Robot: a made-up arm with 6 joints.
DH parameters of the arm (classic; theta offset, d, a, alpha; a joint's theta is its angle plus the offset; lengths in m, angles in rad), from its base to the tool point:
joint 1: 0 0.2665 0 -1.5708
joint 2: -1.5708 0 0.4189 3.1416
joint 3: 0 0 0 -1.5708
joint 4: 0 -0.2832 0 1.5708
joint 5: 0 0.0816 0 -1.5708
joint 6: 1.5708 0 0 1.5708
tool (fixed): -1.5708 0 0 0
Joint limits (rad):
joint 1: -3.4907..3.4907
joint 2: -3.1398..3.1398
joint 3: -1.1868..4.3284
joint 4: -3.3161..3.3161
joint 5: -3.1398..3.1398
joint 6: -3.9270..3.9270
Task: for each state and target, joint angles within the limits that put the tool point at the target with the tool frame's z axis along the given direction. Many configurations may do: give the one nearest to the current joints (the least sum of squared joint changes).
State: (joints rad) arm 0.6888 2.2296 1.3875 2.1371 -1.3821 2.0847
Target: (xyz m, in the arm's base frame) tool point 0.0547 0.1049 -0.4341 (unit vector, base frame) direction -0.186 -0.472 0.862
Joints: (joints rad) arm 0.7925 2.9204 1.1671 2.0099 -1.6774 2.4451
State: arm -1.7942 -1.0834 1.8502 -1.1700 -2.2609 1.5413
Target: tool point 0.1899 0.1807 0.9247 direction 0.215 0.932 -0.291
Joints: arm -2.2279 -0.4584 1.6137 -2.0829 -2.0961 1.3818
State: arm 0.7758 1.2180 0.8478 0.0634 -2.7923 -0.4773
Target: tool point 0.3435 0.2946 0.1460 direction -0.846 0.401 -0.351
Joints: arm 0.8233 1.1721 0.0415 -0.8852 -2.9356 0.2557
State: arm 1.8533 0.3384 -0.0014 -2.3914 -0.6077 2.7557
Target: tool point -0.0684 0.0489 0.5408 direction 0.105 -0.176 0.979
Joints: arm 1.7881 -0.5355 -0.6314 -2.3313 -0.4389 2.3132
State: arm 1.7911 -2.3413 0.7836 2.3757 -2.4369 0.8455
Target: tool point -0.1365 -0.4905 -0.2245 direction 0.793 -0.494 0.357
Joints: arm 1.4005 -2.4251 1.1441 2.2524 -2.7101 1.1452
